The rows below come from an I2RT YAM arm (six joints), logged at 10 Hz.
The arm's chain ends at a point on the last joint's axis. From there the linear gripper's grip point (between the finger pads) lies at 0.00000 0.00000 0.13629 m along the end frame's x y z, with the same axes.
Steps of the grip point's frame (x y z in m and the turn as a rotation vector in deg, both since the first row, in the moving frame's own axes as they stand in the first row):
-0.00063 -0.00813 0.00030 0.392 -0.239 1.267
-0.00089 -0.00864 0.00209 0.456 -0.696 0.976
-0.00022 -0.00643 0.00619 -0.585 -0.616 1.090
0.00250 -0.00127 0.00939 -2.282 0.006 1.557
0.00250 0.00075 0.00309 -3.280 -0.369 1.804
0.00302 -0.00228 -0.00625 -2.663 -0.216 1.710
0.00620 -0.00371 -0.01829 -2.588 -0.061 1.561
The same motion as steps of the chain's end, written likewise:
-0.00007 -0.00719 0.00030 0.392 -0.239 1.267
0.00076 -0.00754 0.00210 0.456 -0.696 0.976
0.00126 -0.00781 0.00620 -0.585 -0.616 1.090
0.00256 -0.00670 0.00950 -2.282 0.006 1.557
0.00350 -0.00703 0.00332 -3.280 -0.369 1.804
0.00363 -0.00860 -0.00610 -2.663 -0.216 1.710
0.00643 -0.00986 -0.01815 -2.588 -0.061 1.561

